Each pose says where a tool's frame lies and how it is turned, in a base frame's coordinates. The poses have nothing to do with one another.
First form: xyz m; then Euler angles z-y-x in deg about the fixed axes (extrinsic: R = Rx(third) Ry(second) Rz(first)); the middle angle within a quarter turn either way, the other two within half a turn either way.
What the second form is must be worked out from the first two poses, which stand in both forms.
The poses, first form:
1: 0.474 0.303 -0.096 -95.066 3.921 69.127
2: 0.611 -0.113 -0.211 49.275 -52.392 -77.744
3: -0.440 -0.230 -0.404 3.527 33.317 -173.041
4: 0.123 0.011 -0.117 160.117 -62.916 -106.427
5: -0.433 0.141 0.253 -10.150 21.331 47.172
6: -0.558 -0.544 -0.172 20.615 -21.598 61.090
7: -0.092 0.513 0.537 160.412 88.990 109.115
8: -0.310 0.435 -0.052 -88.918 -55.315 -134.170
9: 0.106 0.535 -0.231 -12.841 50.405 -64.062
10: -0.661 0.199 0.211 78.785 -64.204 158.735
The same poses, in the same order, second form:
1: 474 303 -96 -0.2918 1.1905 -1.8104
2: 611 -113 -211 -1.4030 0.6827 1.0320
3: -440 -230 -404 -2.9575 -0.5666 -0.1517
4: 123 11 -117 1.7004 0.0896 -2.0152
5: -433 141 253 0.8198 0.3819 0.1545
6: -558 -544 -172 1.0348 -0.4947 -0.1498
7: -92 513 537 -1.5766 -0.0083 -1.5874
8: -310 435 -52 -2.1654 -0.7843 1.5556
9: 106 535 -231 -1.2858 0.1291 -0.8936
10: -661 199 211 1.9968 -0.1938 -1.4844
